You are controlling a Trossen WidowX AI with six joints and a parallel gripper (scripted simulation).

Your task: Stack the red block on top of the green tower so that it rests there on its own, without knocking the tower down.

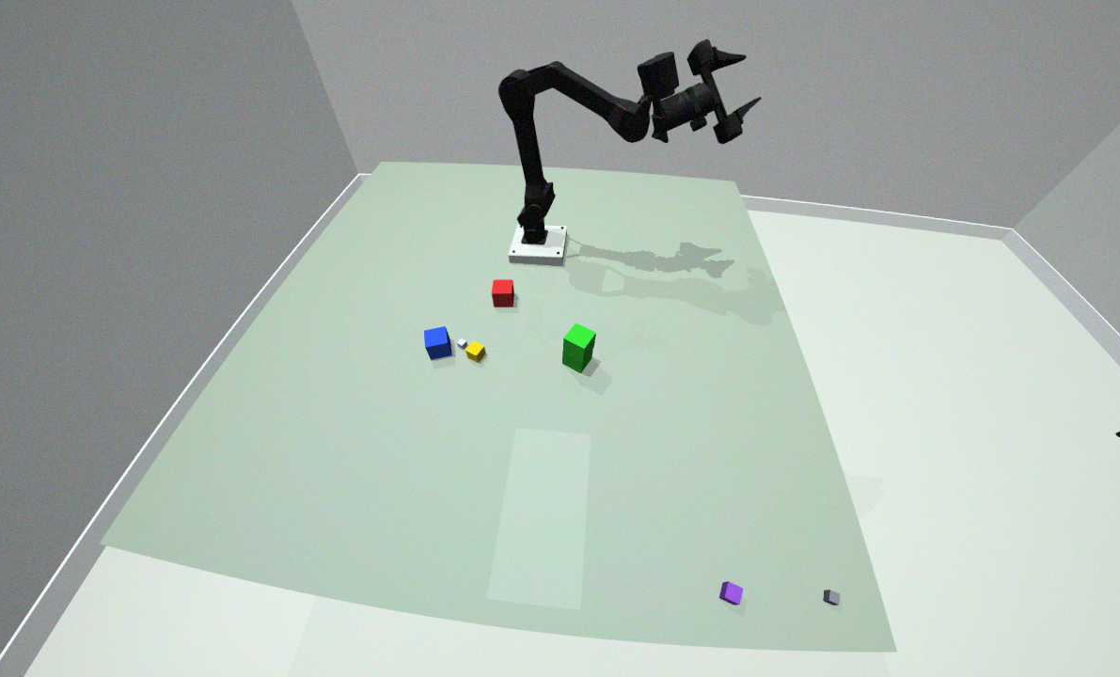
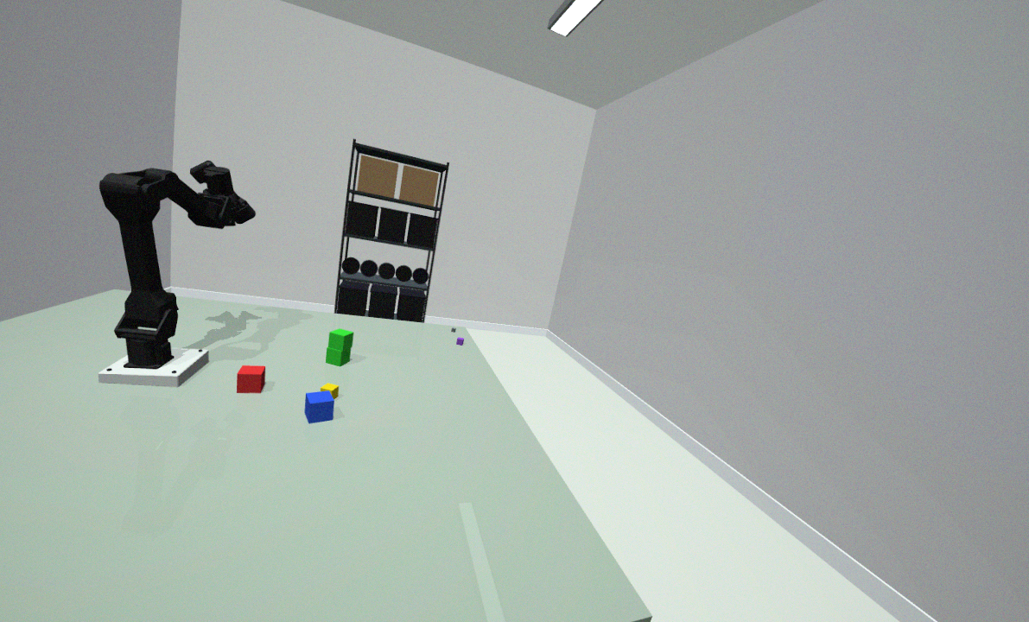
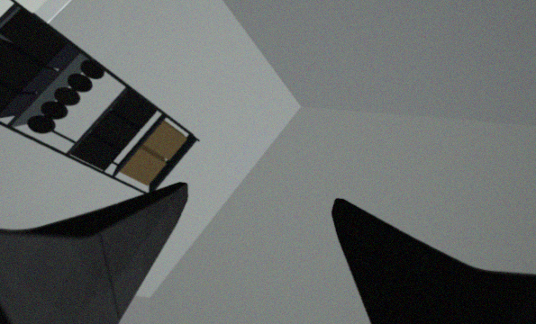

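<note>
Now: the red block 480 mm to the right of my gripper tip, 410 mm below it and 270 mm ahead of it. From my gripper tip the other things lie so: small yellow block 500 mm to the right, 440 mm ahead, 420 mm below; then blue block 580 mm to the right, 440 mm ahead, 410 mm below; then tiny white cube 540 mm to the right, 430 mm below, 420 mm ahead.
</note>
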